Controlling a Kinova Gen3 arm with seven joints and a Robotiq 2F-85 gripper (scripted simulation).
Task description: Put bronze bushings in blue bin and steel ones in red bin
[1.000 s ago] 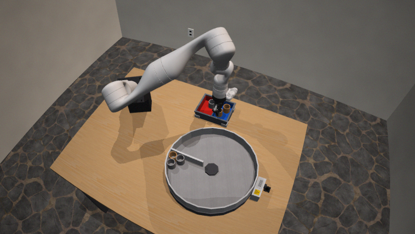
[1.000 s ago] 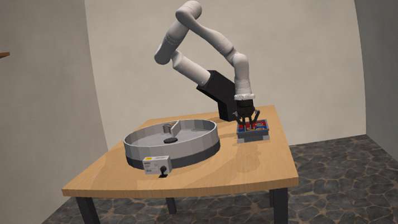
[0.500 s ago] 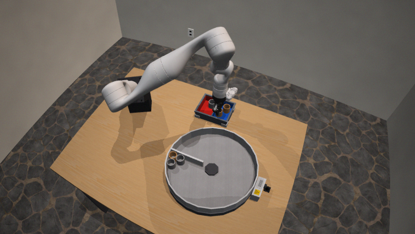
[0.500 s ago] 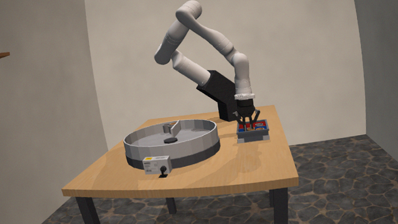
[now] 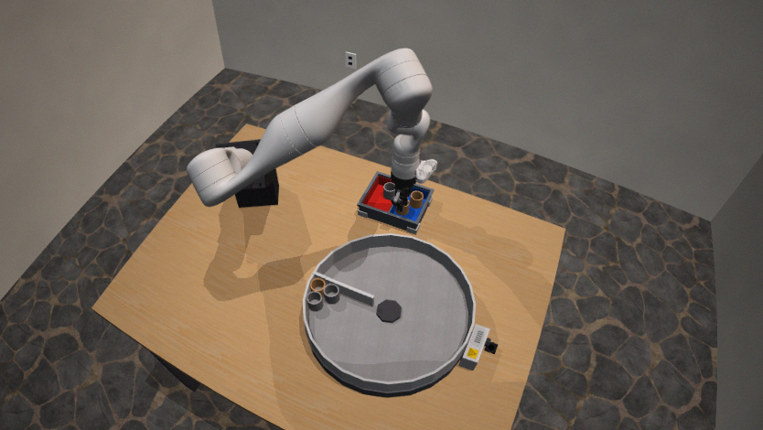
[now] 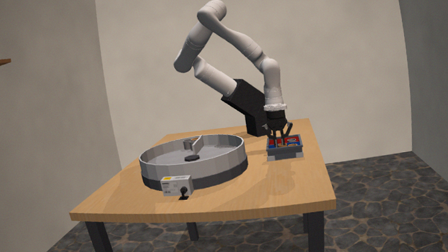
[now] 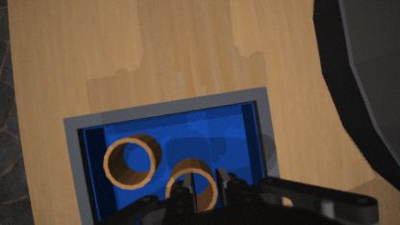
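Right now the two-part bin is 3 cm below my hand, 3 cm behind it and 2 cm to the left of it. Also, from my hand: turntable (34 cm to the right, 10 cm ahead).
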